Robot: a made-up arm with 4 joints.
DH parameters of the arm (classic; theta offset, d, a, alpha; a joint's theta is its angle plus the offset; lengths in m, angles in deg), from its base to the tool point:
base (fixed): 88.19 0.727 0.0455 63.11
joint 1: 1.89 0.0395 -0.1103 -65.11
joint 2: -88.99 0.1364 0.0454 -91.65
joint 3: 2.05 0.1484 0.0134 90
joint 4: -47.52 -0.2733 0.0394 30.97
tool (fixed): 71.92 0.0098 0 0
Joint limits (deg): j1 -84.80..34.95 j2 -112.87..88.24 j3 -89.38..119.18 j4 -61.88..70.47
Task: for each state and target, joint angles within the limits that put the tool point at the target. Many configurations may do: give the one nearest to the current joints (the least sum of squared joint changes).
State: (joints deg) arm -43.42 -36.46 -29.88 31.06
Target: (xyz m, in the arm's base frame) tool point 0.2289 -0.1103 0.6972
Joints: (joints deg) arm -27.79 -27.33 -21.09 33.02
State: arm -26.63 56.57 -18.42 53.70
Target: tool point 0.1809 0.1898 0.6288
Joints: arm -55.17 52.71 -62.88 63.08
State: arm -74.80 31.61 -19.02 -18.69
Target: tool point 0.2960 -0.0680 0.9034
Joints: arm -69.18 -12.33 -67.22 -9.79
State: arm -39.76 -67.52 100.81 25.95
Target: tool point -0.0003 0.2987 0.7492
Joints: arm -61.52 -28.49 111.36 27.87
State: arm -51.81 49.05 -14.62 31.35
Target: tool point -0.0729 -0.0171 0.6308
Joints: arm -43.92 65.60 7.92 38.72
